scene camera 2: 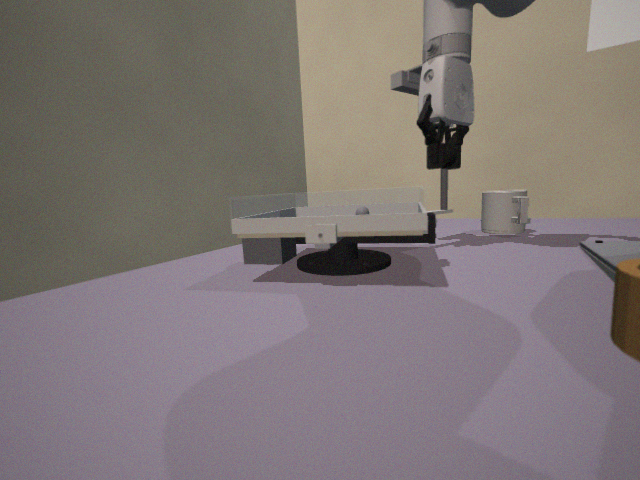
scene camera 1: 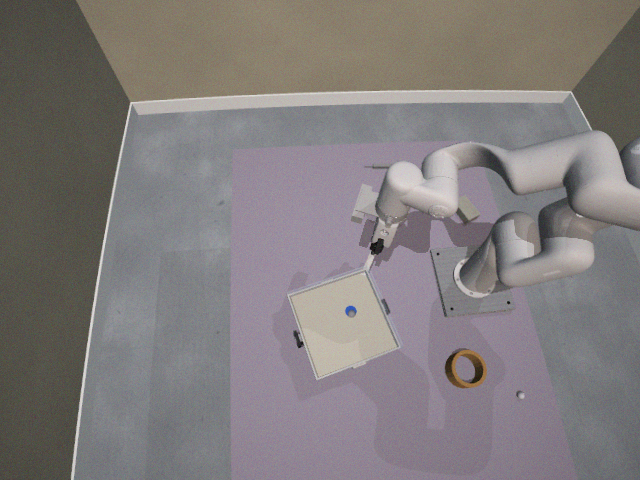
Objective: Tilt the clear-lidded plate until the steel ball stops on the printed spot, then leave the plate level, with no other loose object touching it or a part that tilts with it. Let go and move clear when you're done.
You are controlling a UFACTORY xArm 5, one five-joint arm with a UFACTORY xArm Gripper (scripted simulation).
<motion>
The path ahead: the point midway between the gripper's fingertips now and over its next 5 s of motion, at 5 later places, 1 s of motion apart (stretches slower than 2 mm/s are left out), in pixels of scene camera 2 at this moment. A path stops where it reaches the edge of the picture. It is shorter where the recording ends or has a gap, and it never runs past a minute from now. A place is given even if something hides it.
The gripper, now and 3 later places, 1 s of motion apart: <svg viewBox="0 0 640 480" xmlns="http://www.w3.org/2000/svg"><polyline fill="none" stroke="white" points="443,169 443,166 443,144 444,128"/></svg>
</motion>
